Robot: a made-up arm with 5 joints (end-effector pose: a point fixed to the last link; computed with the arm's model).
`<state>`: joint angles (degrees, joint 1 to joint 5).
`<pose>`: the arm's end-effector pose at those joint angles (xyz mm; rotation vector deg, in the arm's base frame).
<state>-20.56 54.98 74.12 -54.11 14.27</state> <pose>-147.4 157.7 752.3 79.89 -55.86 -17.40</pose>
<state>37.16 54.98 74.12 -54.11 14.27</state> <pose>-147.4 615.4 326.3 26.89 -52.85 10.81</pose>
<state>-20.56 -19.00 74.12 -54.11 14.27</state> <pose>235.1 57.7 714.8 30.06 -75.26 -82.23</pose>
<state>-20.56 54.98 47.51 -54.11 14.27</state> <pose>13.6 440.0 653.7 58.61 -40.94 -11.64</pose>
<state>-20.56 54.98 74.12 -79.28 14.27</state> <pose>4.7 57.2 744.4 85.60 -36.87 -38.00</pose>
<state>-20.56 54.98 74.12 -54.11 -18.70</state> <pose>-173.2 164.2 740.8 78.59 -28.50 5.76</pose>
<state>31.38 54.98 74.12 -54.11 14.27</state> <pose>-147.4 591.9 387.2 32.23 -53.57 8.16</pose>
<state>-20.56 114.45 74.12 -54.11 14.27</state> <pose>-352.9 -81.0 662.8 102.39 -27.20 39.63</pose>
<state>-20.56 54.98 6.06 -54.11 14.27</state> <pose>124.2 758.3 254.7 25.42 -17.68 -2.95</pose>
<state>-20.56 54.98 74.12 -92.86 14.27</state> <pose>81.7 7.1 707.5 87.44 -25.89 -48.74</pose>
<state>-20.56 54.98 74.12 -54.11 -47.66</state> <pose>-196.4 156.6 733.6 73.72 -4.19 24.92</pose>
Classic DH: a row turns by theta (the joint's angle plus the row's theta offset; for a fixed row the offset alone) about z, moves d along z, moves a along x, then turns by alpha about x. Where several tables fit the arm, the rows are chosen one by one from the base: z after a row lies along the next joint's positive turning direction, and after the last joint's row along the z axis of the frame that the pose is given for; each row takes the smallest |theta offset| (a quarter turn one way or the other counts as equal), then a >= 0, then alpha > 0; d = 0 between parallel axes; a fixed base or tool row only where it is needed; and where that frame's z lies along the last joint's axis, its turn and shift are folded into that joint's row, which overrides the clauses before.
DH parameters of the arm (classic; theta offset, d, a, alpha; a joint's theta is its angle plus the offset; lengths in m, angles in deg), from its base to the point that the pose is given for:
base (fixed): -90 0.124 0 90
joint 1: 0 0.027 -0.061 -90
joint 2: -90 -0.156 0.082 -90
joint 3: 0 -0.12 -0.346 90
joint 4: 0 -0.015 -0.104 -90
joint 5: 0 -0.406 0.014 90
tool (fixed): 180 -0.049 0 0

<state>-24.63 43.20 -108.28 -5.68 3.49</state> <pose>-593.5 459.8 -314.5 -26.04 86.68 45.54</pose>
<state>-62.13 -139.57 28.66 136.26 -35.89</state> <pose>-78.1 253.3 201.7 38.88 54.38 21.68</pose>
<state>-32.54 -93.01 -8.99 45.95 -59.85</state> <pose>413.7 134.2 -24.8 60.57 70.52 -20.83</pose>
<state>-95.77 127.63 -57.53 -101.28 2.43</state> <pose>-142.3 769.9 495.3 40.32 -35.77 -2.50</pose>
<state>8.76 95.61 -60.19 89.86 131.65</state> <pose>-286.3 -85.0 35.2 102.93 37.56 49.54</pose>
